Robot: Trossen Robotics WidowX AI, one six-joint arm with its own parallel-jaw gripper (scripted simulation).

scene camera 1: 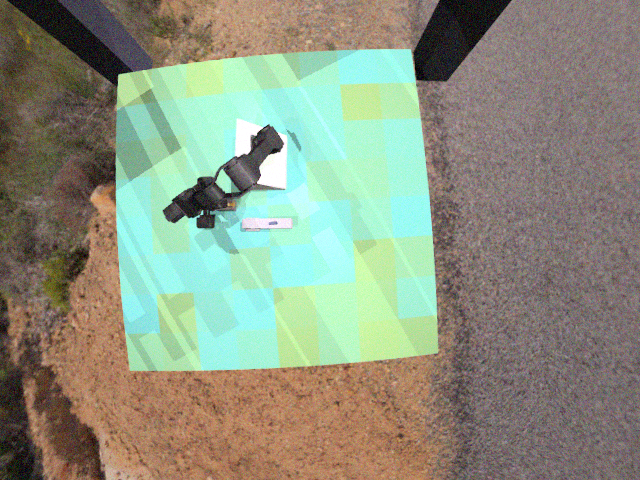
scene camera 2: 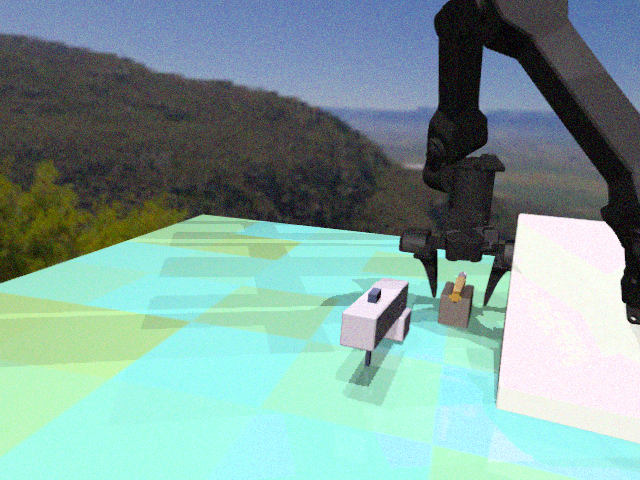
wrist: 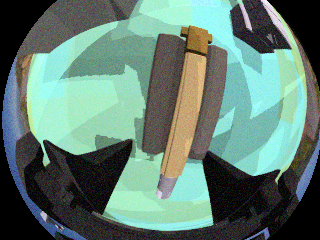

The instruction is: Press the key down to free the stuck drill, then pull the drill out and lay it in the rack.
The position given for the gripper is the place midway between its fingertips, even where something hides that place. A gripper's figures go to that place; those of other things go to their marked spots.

Labels:
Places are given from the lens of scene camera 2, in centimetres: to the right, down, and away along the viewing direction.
gripper point(scene camera 2: 459, 301): 21, 9, 82
brown notched rack point(scene camera 2: 453, 313): 18, 10, 74

